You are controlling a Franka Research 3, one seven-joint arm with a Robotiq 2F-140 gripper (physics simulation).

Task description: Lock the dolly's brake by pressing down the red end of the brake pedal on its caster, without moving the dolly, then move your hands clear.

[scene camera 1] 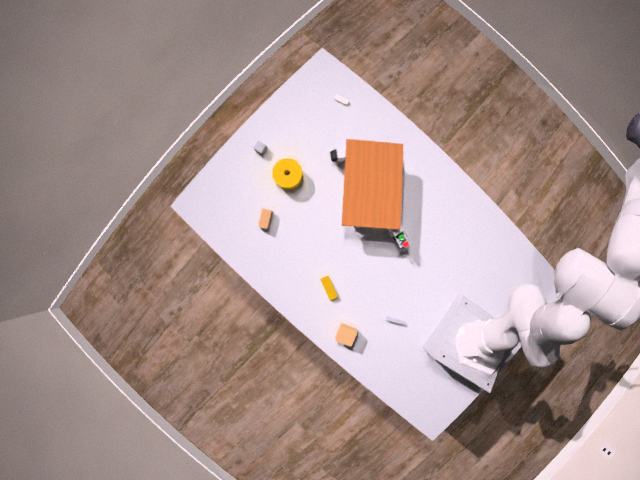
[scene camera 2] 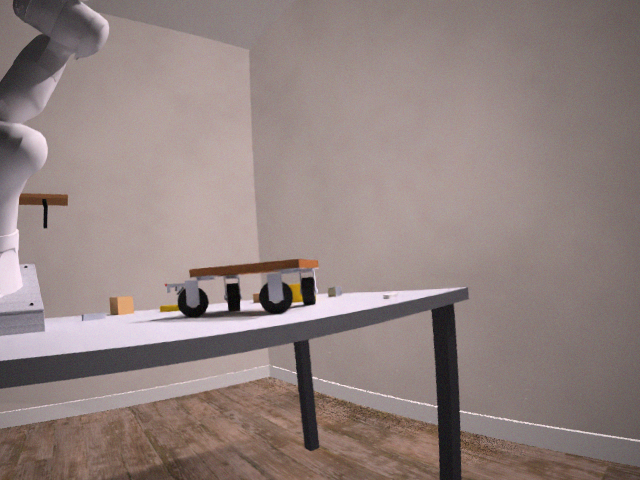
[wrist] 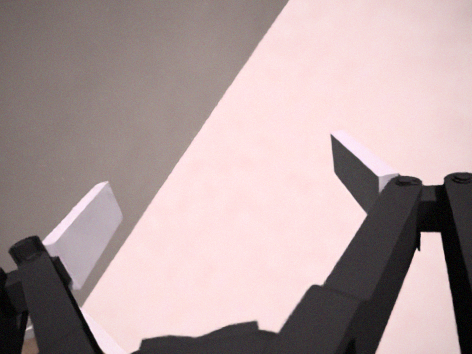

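Note:
My gripper [wrist: 220,177] is in view, and so are a dolly and a yellow cylinder. The dolly is visible in scene camera 1 [scene camera 1: 372,196] and in scene camera 2 as well [scene camera 2: 276,297], but in the wrist view the dolly is out of frame. As for the yellow cylinder [scene camera 1: 283,166], it's out of frame in the wrist view too.

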